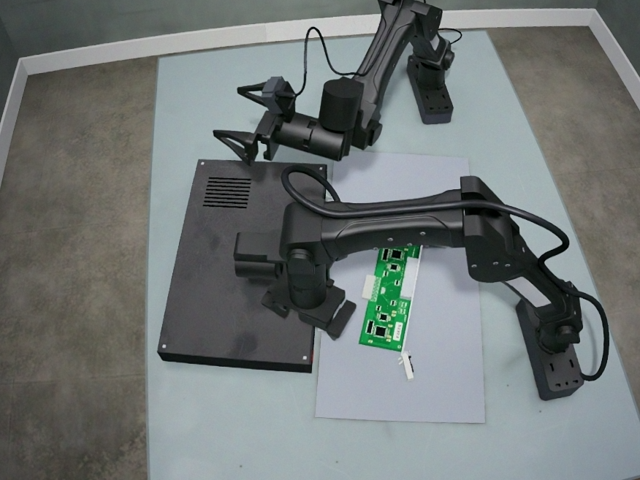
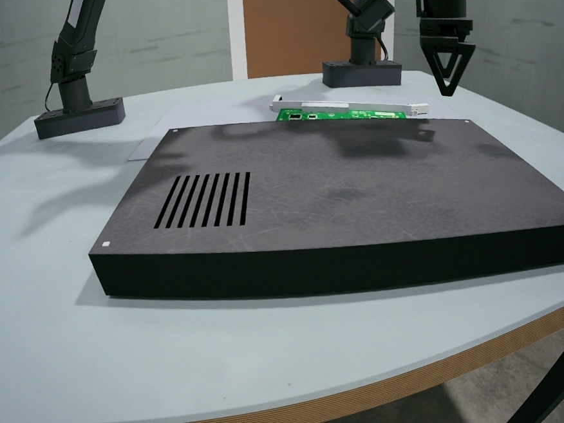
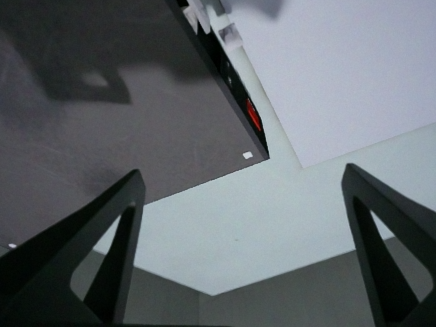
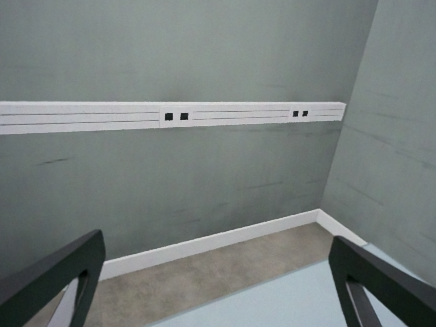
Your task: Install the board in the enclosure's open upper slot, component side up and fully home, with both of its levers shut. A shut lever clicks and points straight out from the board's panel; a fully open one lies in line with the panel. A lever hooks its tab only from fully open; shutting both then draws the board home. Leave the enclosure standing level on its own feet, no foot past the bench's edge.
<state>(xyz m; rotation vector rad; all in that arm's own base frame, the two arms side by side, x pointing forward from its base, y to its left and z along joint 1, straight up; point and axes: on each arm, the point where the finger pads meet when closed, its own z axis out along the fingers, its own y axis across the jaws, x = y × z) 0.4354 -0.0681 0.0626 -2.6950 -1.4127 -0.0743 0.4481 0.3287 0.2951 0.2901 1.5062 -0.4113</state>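
Now: the grey mat 210 mm behind my left hand, 110 mm to the right of it and 120 mm below it. Also, from my left hand: black enclosure: 50 mm ahead, 190 mm to the right, 80 mm below.
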